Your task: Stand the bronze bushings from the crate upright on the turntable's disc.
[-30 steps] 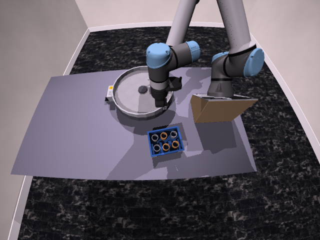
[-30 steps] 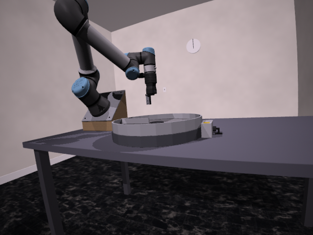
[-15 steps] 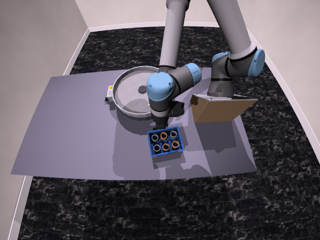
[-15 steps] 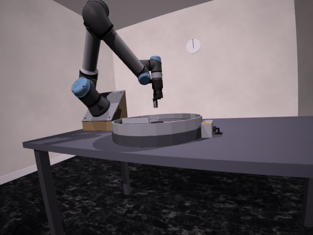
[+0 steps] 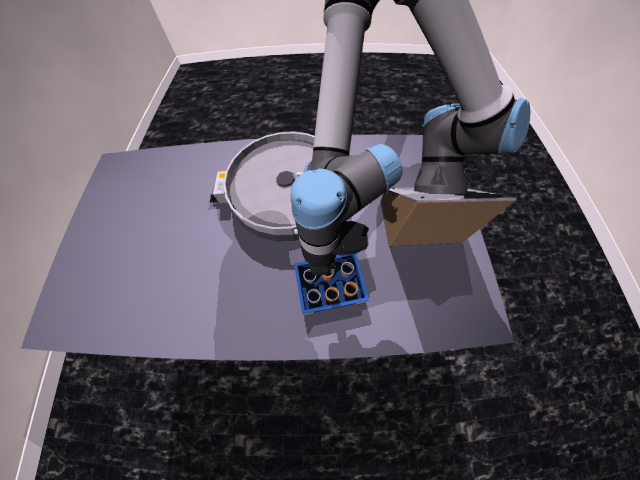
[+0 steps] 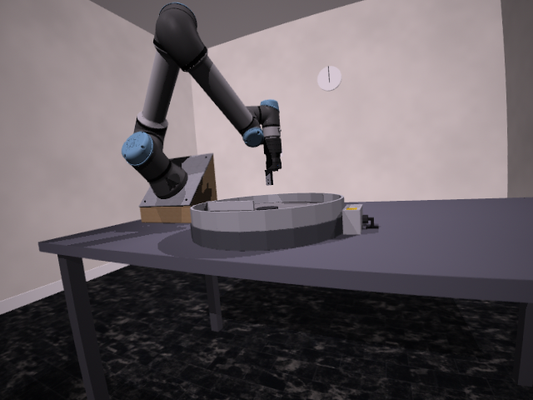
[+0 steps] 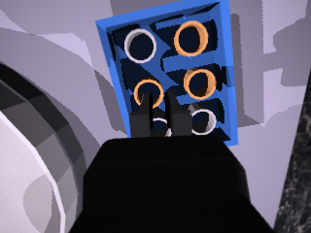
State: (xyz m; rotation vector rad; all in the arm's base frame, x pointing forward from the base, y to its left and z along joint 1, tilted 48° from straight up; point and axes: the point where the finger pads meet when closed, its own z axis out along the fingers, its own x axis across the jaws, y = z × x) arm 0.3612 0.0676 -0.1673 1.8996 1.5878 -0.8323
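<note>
Right now my hand is 10 cm above the blue crate and 2 cm to the right of it. Round my hand: turntable disc 36 cm to the right, 9 cm ahead, 7 cm below.
</note>
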